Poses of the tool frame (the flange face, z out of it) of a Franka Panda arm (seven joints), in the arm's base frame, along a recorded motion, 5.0 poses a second.
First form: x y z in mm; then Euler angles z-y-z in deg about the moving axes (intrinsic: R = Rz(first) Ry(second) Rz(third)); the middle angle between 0 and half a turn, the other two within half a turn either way.
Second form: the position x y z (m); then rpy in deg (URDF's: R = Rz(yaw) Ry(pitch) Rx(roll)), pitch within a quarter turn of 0, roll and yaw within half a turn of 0. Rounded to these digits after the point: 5 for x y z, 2 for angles.
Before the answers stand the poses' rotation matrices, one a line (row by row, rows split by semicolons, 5 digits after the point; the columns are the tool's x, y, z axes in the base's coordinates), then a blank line. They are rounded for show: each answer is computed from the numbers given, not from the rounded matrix.
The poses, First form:
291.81 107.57 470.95 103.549 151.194 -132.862
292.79 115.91 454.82 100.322 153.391 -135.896
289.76 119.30 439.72 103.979 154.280 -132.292
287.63 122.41 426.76 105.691 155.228 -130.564
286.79 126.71 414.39 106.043 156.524 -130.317
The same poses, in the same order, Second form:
0.57295 0.81178 -0.11289; 0.75120 -0.46505 0.46844; 0.32777 -0.35319 -0.87626
0.56966 0.81795 -0.08025; 0.75633 -0.48351 0.44065; 0.32163 -0.31172 -0.89408
0.57137 0.81397 -0.10483; 0.76698 -0.48415 0.42112; 0.29202 -0.32102 -0.90093
0.57168 0.81261 -0.11332; 0.77391 -0.48820 0.40339; 0.27248 -0.31831 -0.90798
0.56877 0.81509 -0.11009; 0.78106 -0.49332 0.38285; 0.25775 -0.30374 -0.91723

0.29181 0.10757 0.47095 -158.05 -19.13 52.67
0.29279 0.11591 0.45482 -160.78 -18.76 53.01
0.28976 0.11930 0.43972 -160.39 -16.98 53.32
0.28763 0.12241 0.42676 -160.68 -15.81 53.55
0.28679 0.12671 0.41439 -161.68 -14.94 53.94

